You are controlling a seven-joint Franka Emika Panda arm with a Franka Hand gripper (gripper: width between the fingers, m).
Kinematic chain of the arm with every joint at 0, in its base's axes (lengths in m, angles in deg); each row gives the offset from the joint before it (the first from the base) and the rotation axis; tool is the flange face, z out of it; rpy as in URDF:
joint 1: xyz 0 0 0.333 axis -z
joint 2: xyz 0 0 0 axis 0.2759 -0.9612 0
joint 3: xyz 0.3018 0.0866 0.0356 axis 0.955 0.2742 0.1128
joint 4: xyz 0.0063 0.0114 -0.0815 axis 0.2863 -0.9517 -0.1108
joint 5: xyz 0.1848 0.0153 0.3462 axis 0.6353 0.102 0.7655
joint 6: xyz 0 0 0 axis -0.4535 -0.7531 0.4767
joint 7: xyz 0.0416 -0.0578 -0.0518 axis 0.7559 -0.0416 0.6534
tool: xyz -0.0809 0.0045 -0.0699 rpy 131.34 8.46 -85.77
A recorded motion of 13 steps. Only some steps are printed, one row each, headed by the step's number.
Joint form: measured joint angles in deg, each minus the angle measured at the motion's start. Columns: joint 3, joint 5, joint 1, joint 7, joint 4, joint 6, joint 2.
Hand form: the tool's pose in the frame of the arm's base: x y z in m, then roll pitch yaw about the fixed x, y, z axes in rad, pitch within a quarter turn. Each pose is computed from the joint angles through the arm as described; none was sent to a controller.
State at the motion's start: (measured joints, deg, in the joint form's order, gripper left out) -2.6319 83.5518 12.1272 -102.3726 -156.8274 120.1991 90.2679
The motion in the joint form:
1: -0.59 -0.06 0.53 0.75 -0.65 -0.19 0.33
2: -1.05 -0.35 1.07 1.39 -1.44 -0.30 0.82
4: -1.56 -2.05 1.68 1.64 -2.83 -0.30 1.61
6: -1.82 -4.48 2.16 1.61 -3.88 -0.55 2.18
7: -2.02 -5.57 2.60 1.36 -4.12 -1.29 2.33
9: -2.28 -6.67 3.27 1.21 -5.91 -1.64 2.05
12: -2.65 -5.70 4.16 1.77 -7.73 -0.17 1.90
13: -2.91 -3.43 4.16 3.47 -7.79 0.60 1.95
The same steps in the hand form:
1: 0.5193 0.0938 0.5277 2.7960 0.2495 -2.5312
2: 0.5172 0.0840 0.5253 2.7989 0.2453 -2.5356
4: 0.5128 0.0712 0.5199 2.8192 0.2238 -2.5377
6: 0.5086 0.0614 0.5148 2.8474 0.1927 -2.5309
7: 0.5067 0.0546 0.5126 2.8534 0.1713 -2.5349
9: 0.5027 0.0449 0.4944 2.8449 0.1262 -2.5467
12: 0.5016 0.0338 0.4805 2.8290 0.1278 -2.5756
13: 0.5033 0.0337 0.4825 2.8092 0.1664 -2.5745

